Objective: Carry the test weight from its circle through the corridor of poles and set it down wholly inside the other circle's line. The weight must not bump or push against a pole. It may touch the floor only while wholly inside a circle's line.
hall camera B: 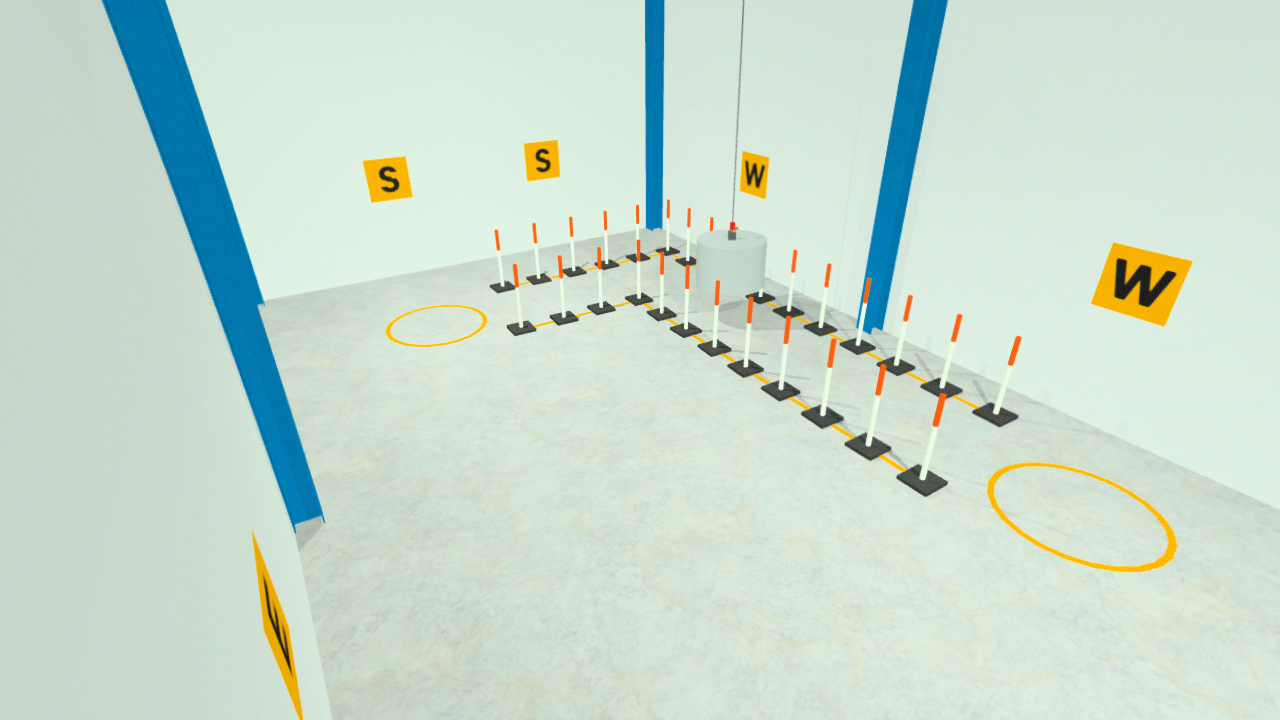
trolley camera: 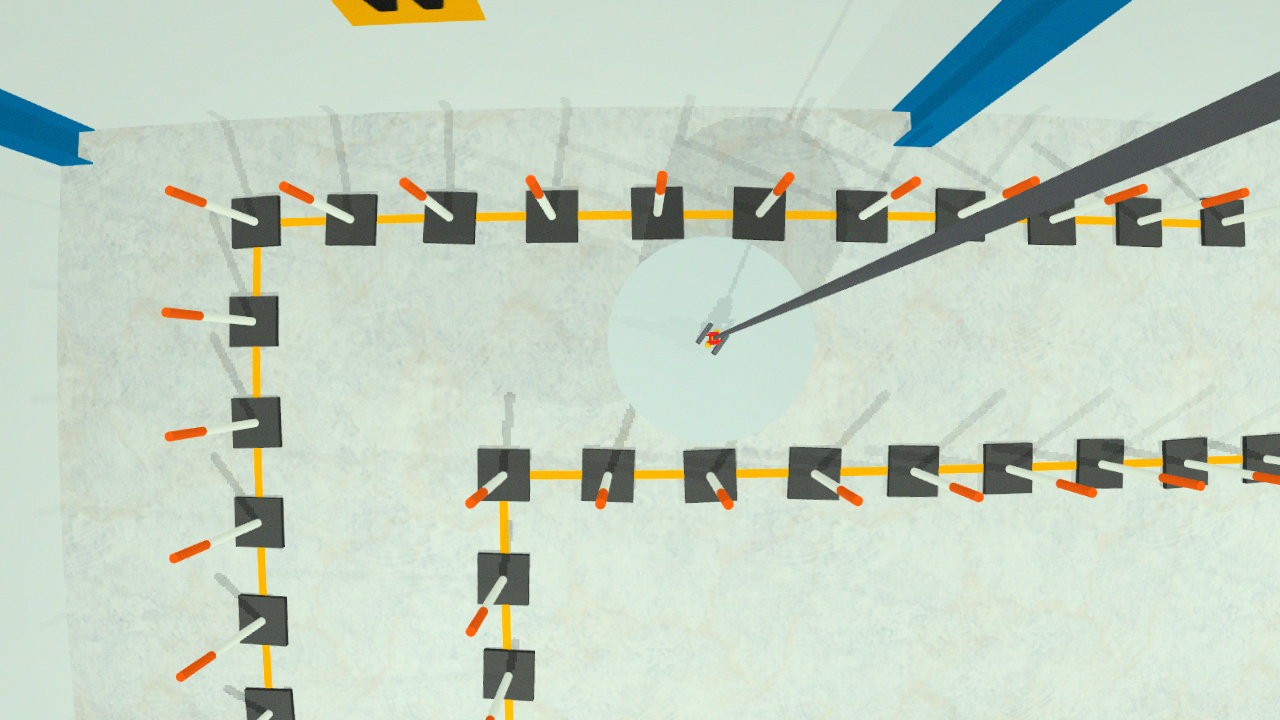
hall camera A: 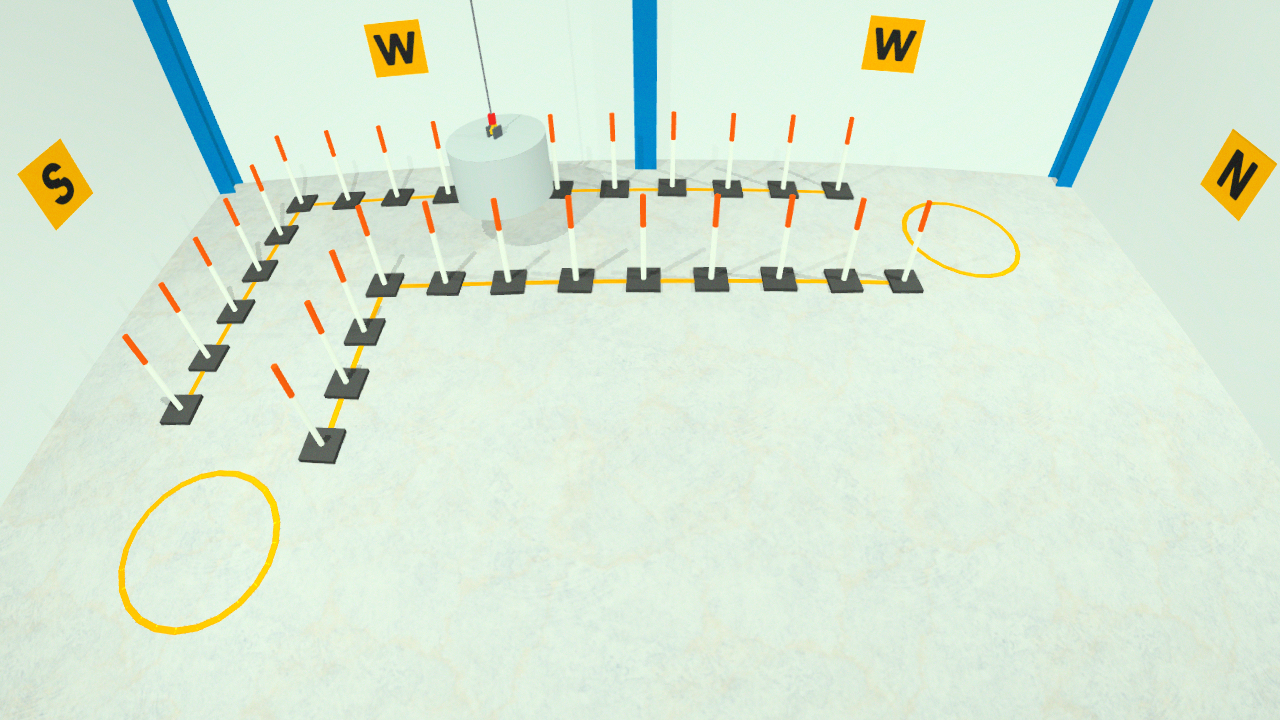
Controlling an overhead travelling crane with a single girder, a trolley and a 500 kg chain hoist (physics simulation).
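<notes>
The test weight (hall camera A: 498, 179) (hall camera B: 731, 266) (trolley camera: 662, 380), a pale grey cylinder, hangs upright above the floor in the long leg of the corridor, its shadow apart below it. In the trolley view it shows between the two pole rows, right of the inner corner pole base (trolley camera: 503, 474); no touch with a pole shows. My hook (hall camera A: 493, 128) (hall camera B: 732, 232) (trolley camera: 713, 338) is at its top centre, shut on it. The chain leans slightly in hall camera A. One yellow circle (hall camera A: 175, 631) (hall camera B: 435, 345) lies beyond the short leg's open end, the other (hall camera A: 984, 275) (hall camera B: 1129, 568) beyond the long leg's end.
The outer row of poles (hall camera A: 614, 161) (hall camera B: 861, 317) runs along the W wall and turns at the outer corner base (trolley camera: 246, 234). The inner row (hall camera A: 642, 246) (hall camera B: 748, 335) runs opposite. A blue column (hall camera A: 644, 89) (hall camera B: 899, 179) stands at the W wall behind the outer row.
</notes>
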